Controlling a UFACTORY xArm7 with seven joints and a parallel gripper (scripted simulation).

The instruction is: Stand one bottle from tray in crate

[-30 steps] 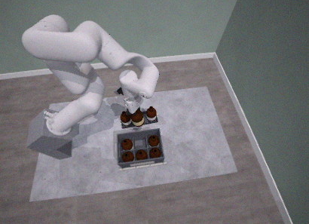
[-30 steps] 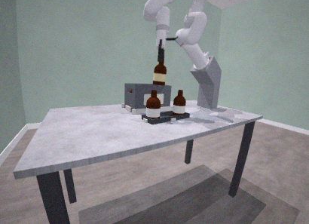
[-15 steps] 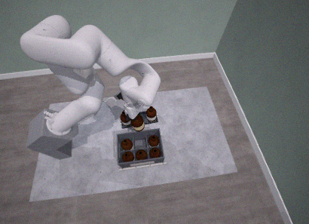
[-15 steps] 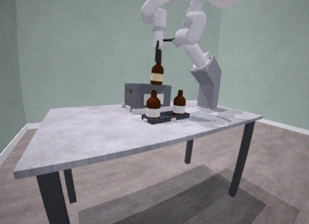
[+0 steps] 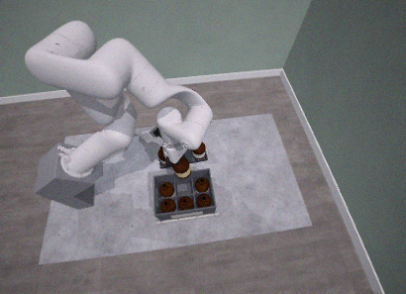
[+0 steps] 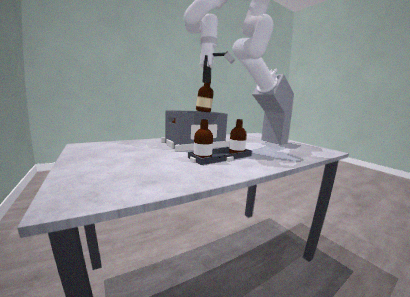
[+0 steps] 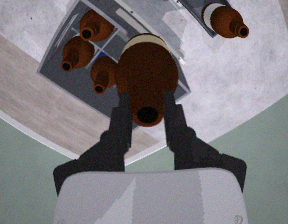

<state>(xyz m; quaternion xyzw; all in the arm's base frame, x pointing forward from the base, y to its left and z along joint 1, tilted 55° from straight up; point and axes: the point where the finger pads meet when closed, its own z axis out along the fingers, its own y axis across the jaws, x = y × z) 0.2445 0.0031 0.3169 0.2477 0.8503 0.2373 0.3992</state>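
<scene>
Now: the glass bottle 8 cm below my hand. Round my hand: grey crate (25 cm below, 9 cm to the right, 3 cm ahead); then dark tray (32 cm below, 15 cm to the left, 5 cm behind).
</scene>
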